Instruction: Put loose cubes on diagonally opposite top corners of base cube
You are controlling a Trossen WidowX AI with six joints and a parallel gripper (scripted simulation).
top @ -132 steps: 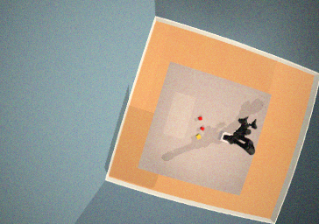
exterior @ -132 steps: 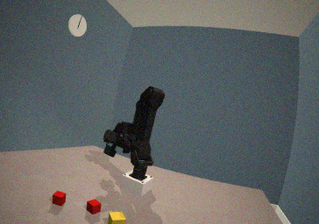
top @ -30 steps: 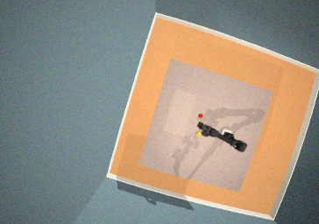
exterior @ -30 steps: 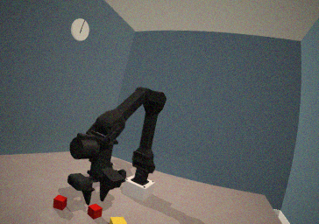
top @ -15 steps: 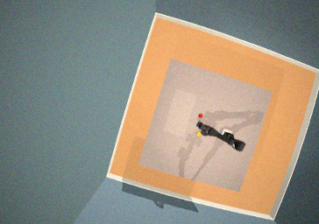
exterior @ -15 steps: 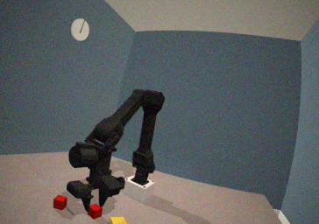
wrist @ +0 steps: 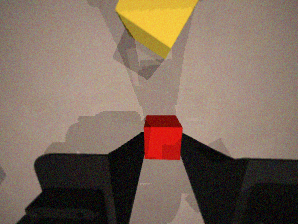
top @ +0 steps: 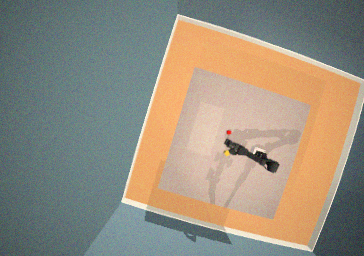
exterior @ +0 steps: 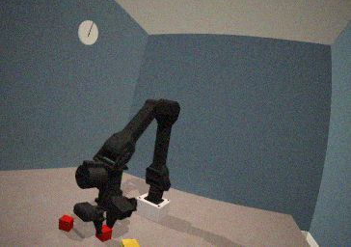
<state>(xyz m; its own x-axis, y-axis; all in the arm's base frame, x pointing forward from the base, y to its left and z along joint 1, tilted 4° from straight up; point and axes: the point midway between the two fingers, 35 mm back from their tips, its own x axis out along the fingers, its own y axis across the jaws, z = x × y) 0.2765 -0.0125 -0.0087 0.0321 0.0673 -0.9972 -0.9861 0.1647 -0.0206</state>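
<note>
Right now my gripper tip is 10 mm short of the yellow base cube and 100 mm to the right of it.
</note>
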